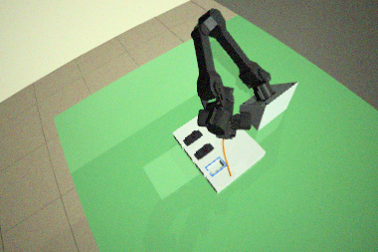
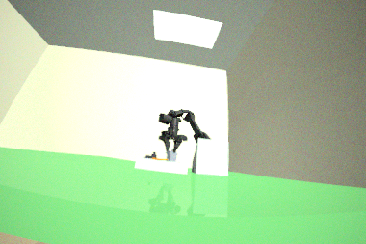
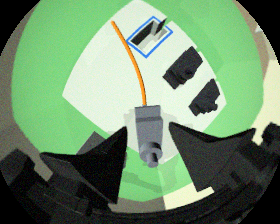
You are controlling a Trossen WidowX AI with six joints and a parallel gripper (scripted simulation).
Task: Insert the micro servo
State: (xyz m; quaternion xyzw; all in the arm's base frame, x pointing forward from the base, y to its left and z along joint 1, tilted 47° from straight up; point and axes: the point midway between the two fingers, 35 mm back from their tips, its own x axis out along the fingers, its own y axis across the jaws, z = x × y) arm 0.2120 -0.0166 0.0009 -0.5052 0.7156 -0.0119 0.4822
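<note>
Right now the white deck is 1 cm to the left of my gripper tip and 7 cm below it.
</note>
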